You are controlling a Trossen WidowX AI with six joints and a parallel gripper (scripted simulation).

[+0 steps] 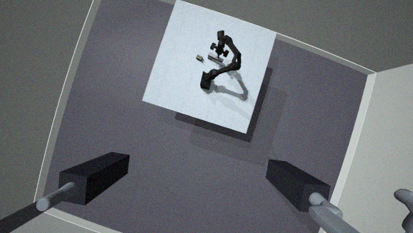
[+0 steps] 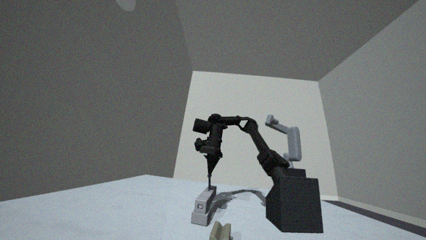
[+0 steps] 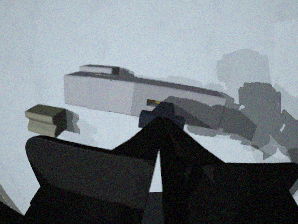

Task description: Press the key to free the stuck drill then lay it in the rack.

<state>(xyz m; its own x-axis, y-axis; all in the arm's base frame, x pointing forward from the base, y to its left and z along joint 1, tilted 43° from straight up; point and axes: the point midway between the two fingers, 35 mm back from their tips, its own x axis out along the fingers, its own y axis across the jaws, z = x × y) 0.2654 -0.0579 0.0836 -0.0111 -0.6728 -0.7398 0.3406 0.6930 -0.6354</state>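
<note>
The dark key lies 30 mm below my gripper tip. From my gripper tip the other things lie so: drill 10 mm ahead, 50 mm to the left, 80 mm below; olive rack 10 mm behind, 210 mm to the left, 110 mm below; long grey block 30 mm to the left, 90 mm below.
</note>
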